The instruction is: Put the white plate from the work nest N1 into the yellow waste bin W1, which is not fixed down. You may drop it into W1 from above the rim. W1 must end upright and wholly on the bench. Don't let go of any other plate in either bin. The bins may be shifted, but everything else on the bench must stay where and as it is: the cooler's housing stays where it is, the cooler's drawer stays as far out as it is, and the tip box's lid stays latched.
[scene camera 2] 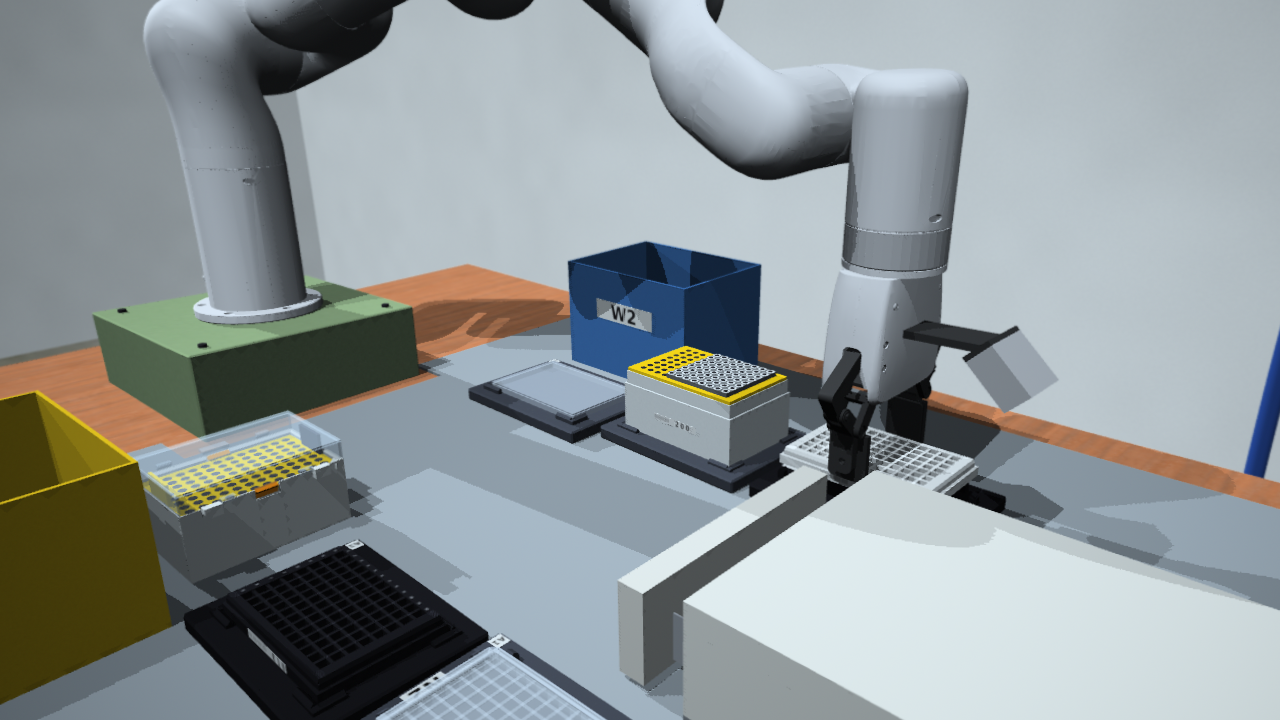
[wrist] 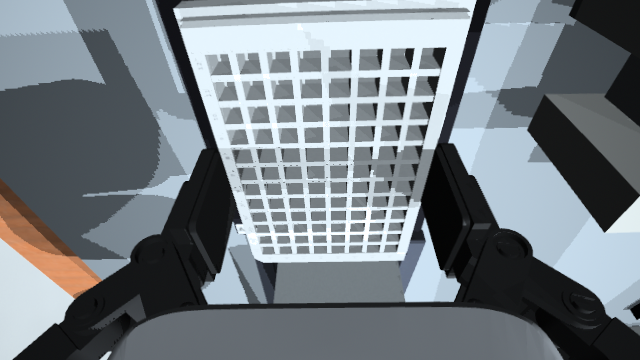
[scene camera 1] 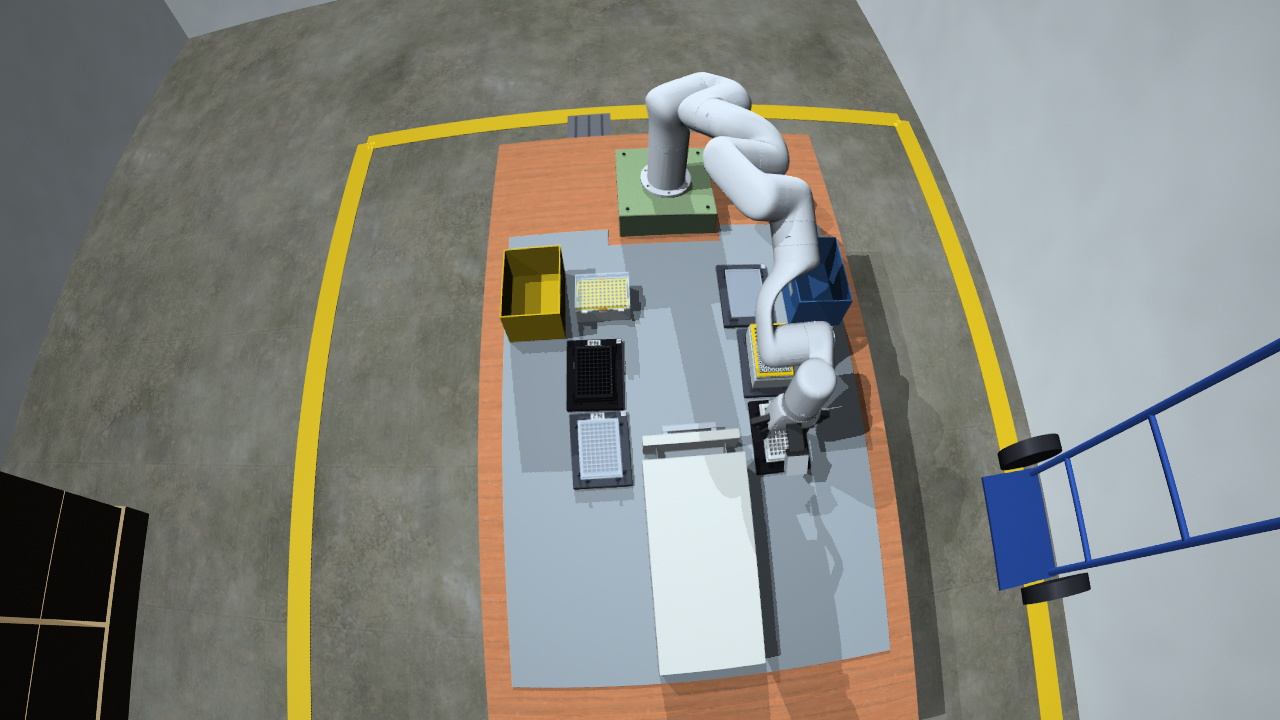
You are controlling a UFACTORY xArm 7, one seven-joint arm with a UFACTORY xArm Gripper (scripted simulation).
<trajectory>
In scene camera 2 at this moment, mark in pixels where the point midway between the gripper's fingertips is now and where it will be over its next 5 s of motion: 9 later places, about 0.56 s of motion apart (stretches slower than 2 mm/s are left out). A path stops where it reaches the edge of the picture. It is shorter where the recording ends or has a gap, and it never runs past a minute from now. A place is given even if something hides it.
My gripper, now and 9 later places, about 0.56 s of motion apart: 876, 458; 877, 447; 879, 421; 881, 392; 884, 364; 886, 336; 876, 331; 830, 336; 781, 340; 731, 344
</trajectory>
